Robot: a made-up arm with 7 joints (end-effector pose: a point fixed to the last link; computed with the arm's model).
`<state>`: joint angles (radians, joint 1 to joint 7).
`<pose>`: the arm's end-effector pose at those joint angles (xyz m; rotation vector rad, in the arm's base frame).
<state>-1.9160 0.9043 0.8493 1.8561 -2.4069 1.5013 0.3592</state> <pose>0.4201 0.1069 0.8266 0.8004 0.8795 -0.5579</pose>
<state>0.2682 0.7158 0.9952 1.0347 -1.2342 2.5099 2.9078</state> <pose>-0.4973 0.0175 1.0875 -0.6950 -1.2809 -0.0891</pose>
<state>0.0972 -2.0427 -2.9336 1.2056 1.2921 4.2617 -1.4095</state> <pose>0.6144 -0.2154 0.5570 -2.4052 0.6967 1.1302</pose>
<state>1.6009 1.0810 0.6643 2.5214 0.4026 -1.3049 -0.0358</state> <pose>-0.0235 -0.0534 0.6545 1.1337 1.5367 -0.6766</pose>
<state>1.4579 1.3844 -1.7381 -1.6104 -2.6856 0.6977 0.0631</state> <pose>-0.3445 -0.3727 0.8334 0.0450 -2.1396 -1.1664</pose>
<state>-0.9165 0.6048 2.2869 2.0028 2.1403 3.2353 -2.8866</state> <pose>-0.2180 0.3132 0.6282 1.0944 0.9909 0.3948</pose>
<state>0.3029 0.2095 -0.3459 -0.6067 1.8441 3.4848 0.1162</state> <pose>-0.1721 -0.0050 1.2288 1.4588 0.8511 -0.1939</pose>
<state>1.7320 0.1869 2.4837 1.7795 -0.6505 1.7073 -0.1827</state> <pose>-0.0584 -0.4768 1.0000 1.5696 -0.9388 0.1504</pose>
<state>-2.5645 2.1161 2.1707 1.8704 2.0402 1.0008 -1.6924</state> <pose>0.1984 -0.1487 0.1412 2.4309 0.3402 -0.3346</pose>
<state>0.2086 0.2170 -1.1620 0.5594 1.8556 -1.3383 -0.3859</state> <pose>0.1632 -0.2219 1.3239 -2.0340 -1.5422 -0.5650</pose>
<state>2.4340 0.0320 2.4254 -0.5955 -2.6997 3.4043 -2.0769</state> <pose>0.1946 0.2390 1.1655 1.1638 -1.4387 2.3670</pose>
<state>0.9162 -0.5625 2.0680 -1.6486 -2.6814 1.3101 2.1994</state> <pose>0.5555 -0.0997 0.9137 -0.7991 2.1051 -0.7263</pose>
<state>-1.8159 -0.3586 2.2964 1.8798 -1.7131 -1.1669 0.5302</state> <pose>0.2747 0.0196 1.0662 1.3612 -0.7716 -0.1955</pose>
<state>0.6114 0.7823 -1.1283 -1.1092 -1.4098 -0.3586 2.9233</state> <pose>-0.6215 -0.0670 0.7991 2.0785 0.1221 -0.0056</pose>
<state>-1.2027 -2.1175 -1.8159 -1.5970 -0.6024 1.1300 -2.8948</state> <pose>0.3422 -0.1039 0.2209 -1.2639 1.3363 -0.9899</pose>
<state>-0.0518 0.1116 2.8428 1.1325 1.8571 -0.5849 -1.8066</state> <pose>-0.5533 -0.0733 1.0672 1.5552 -0.5058 0.9493</pose>
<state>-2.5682 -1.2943 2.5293 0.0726 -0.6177 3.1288 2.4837</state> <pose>-0.6687 -0.3165 0.6750 1.1669 -2.0317 -1.6787</pose>
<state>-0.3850 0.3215 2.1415 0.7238 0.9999 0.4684 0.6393</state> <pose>-0.3092 0.3868 1.2043 -1.4368 -1.2326 0.4385</pose>
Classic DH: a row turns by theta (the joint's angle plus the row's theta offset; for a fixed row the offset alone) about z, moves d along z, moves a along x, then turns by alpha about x. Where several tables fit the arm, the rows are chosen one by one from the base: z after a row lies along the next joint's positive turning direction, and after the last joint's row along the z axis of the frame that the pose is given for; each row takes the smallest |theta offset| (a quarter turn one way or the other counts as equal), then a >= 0, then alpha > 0; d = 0 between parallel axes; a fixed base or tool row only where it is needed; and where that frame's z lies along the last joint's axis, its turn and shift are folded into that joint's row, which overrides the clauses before.
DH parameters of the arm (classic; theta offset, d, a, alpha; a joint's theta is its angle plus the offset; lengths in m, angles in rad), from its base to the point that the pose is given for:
joint 1: 0 0.5022 0 1.5708
joint 2: 0 0.0803 0 -1.5708
joint 3: 0 0.4915 0.0313 -1.5708
joint 4: 0 0.0674 -0.0163 1.5708
joint 5: 0 0.3598 0 1.5708
joint 6: 1.5708 0.101 0.1044 1.5708
joint 7: 0 0.0142 0 0

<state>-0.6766 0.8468 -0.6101 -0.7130 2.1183 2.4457 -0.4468</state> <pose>-0.4686 0.3840 0.9978 1.3617 -1.0289 -1.7582</pose>
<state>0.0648 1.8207 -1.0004 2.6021 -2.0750 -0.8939 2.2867</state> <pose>-0.2384 -0.3890 0.6742 -0.2348 -2.4077 0.3964</pose>
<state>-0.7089 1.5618 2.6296 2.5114 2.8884 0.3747 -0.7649</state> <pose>-0.1312 0.0029 0.1839 -2.7588 -0.3322 -0.0377</pose>
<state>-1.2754 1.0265 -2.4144 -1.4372 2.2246 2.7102 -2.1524</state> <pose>-0.1163 0.4027 1.0168 -1.3532 0.5448 -0.3301</pose>
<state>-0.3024 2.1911 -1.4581 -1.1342 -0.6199 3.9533 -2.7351</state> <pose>-0.3722 0.2644 0.0955 0.6212 -0.2284 1.6961</pose>
